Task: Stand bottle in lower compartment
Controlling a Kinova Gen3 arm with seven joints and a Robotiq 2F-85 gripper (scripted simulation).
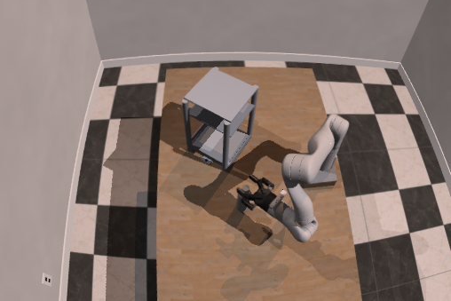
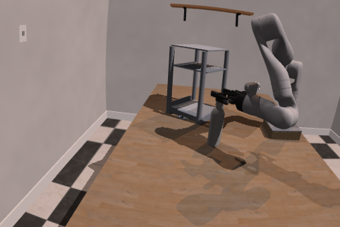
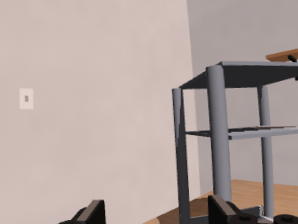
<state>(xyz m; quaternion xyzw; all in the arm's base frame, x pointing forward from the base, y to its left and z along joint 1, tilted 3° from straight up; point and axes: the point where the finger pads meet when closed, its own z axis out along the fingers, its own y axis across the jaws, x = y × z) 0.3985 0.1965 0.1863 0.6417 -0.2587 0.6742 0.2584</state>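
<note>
Right now the white bottle is 10 cm below my hand. The rest, counted from my hand: shelving unit 34 cm to the right, 10 cm ahead, 4 cm below.
</note>
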